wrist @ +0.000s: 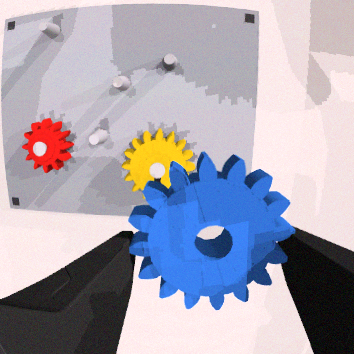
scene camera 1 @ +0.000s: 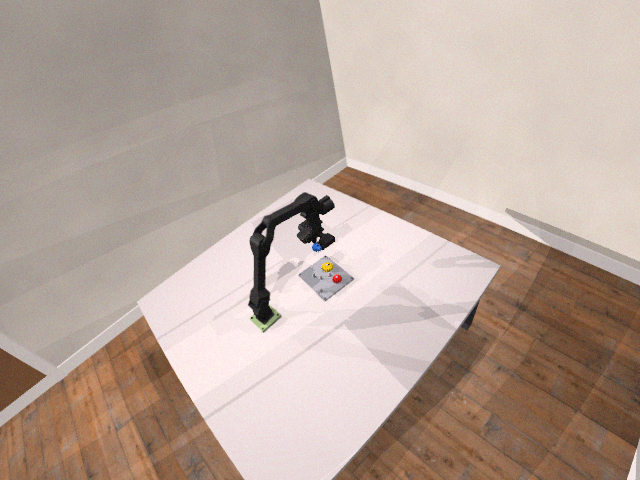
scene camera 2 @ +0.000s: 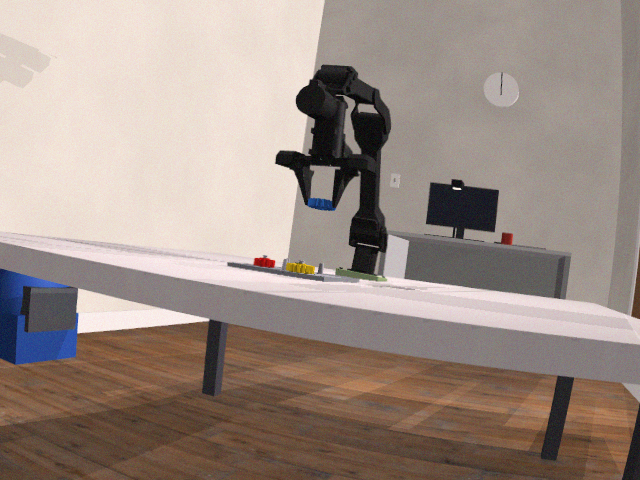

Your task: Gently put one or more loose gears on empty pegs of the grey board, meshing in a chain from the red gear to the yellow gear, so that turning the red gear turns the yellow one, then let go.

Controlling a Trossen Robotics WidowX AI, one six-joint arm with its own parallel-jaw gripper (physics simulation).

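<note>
My gripper is shut on a blue gear, held roughly level, well above the table and the grey board. The red gear sits on a peg of the board. The yellow gear sits on another peg; in the wrist view the blue gear hides part of it. An empty peg stands between the red and yellow gears. More empty pegs are a grey peg, another peg and a corner peg.
The white table carries the board and the arm's green base plate. In scene camera 2 a desk with a monitor and a red cup stands behind the table.
</note>
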